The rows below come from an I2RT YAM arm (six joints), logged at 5 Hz.
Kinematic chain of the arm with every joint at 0, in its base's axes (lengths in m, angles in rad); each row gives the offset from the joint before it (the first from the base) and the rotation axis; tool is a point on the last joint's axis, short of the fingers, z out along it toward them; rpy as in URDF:
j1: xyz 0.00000 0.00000 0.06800 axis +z
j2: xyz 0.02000 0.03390 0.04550 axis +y
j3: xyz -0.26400 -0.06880 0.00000 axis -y
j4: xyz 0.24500 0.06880 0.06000 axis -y
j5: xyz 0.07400 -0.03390 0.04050 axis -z
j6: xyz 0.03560 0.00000 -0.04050 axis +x
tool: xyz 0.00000 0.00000 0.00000 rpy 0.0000 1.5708 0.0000
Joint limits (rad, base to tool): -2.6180..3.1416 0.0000..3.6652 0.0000..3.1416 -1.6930..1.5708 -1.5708..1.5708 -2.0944..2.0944
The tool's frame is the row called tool.
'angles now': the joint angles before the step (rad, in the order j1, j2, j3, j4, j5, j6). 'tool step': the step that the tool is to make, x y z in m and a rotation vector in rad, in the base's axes. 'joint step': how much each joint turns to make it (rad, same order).
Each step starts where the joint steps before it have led.
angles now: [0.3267, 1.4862, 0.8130, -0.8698, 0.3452, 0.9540]
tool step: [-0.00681, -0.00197, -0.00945, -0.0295, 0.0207, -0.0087]
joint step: [0.0046, 0.0049, -0.0382, 0.0092, 0.0214, 0.0140]
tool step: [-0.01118, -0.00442, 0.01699, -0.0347, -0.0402, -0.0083]
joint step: [0.0046, -0.0889, -0.0047, -0.0628, 0.0460, 0.0137]
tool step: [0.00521, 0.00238, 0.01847, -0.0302, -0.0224, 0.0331]
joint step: [0.0077, -0.0142, 0.0642, -0.0552, 0.0352, -0.0290]
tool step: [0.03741, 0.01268, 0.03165, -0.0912, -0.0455, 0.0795]
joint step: [0.0092, 0.1029, 0.2100, -0.0539, 0.0965, -0.0872]
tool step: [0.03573, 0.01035, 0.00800, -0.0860, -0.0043, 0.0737]
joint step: [-0.0015, 0.1257, 0.1486, 0.0063, 0.0738, -0.0999]
